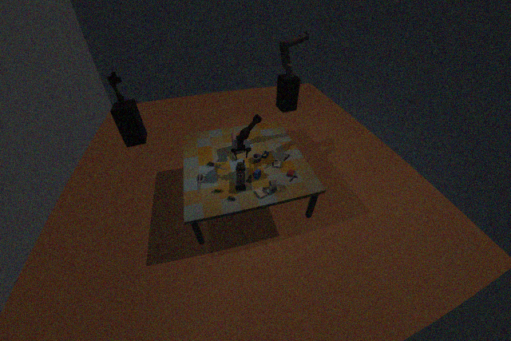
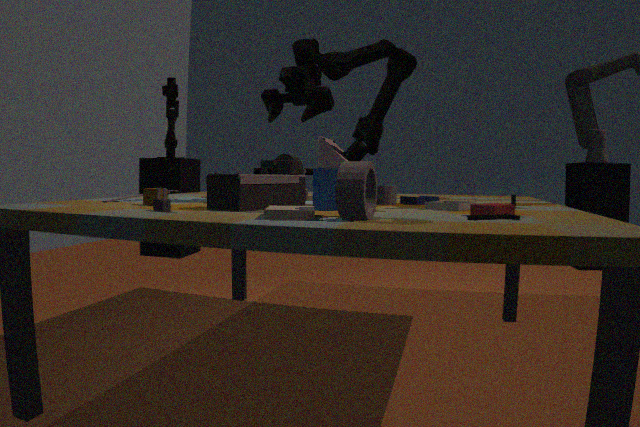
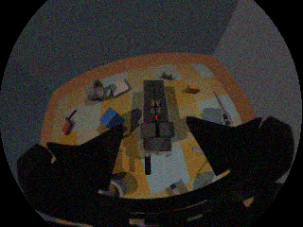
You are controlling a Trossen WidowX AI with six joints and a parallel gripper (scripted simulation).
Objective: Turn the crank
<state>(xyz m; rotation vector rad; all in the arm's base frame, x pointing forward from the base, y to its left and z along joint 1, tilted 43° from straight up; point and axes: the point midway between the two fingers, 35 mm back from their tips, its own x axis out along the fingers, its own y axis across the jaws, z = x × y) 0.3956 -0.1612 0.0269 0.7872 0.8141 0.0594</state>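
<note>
Right now my gripper tip is 12 cm above the red pointer, 4 cm short of it and 2 cm to the left of it. From my gripper tip the other things lie so: blue block (16 cm below, 13 cm to the left, 10 cm ahead); then yellow block (28 cm to the right, 19 cm below, 13 cm ahead); then dark crank handle (12 cm below, 8 cm behind, 5 cm to the left).
</note>
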